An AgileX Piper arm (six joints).
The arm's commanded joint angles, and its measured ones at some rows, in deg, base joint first. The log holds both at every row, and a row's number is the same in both.
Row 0, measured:
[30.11, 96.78, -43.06, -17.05, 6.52, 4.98]
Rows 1 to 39, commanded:
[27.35, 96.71, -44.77, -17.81, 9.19, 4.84]
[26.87, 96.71, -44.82, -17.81, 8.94, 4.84]
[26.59, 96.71, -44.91, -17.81, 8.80, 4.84]
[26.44, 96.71, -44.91, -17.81, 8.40, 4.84]
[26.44, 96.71, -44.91, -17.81, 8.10, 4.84]
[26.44, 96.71, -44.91, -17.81, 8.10, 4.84]
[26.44, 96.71, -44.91, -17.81, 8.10, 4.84]
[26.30, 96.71, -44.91, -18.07, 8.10, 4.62]
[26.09, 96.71, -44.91, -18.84, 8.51, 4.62]
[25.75, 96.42, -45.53, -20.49, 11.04, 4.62]
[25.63, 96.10, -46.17, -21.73, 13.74, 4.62]
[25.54, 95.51, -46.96, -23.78, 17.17, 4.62]
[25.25, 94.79, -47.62, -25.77, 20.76, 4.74]
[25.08, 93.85, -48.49, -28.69, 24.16, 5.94]
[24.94, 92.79, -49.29, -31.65, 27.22, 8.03]
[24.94, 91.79, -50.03, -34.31, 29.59, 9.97]
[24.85, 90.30, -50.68, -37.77, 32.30, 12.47]
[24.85, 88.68, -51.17, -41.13, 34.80, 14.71]
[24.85, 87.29, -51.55, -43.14, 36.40, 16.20]
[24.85, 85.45, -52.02, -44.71, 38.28, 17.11]
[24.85, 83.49, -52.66, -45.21, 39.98, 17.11]
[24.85, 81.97, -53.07, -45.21, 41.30, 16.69]
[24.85, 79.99, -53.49, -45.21, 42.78, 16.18]
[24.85, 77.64, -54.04, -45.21, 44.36, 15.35]
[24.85, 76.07, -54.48, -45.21, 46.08, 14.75]
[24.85, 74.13, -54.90, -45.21, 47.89, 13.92]
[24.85, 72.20, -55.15, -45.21, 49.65, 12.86]
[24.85, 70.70, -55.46, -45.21, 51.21, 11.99]
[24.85, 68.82, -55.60, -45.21, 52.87, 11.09]
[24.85, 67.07, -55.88, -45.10, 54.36, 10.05]
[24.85, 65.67, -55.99, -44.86, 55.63, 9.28]
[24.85, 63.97, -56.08, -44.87, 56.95, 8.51]
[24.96, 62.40, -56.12, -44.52, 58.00, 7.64]
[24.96, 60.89, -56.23, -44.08, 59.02, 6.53]
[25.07, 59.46, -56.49, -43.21, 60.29, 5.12]
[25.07, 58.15, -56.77, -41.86, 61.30, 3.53]
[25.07, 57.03, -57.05, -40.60, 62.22, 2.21]
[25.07, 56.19, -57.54, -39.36, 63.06, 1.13]
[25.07, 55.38, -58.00, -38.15, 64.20, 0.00]
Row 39, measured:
[25.34, 59.18, -56.65, -40.54, 56.87, 4.56]
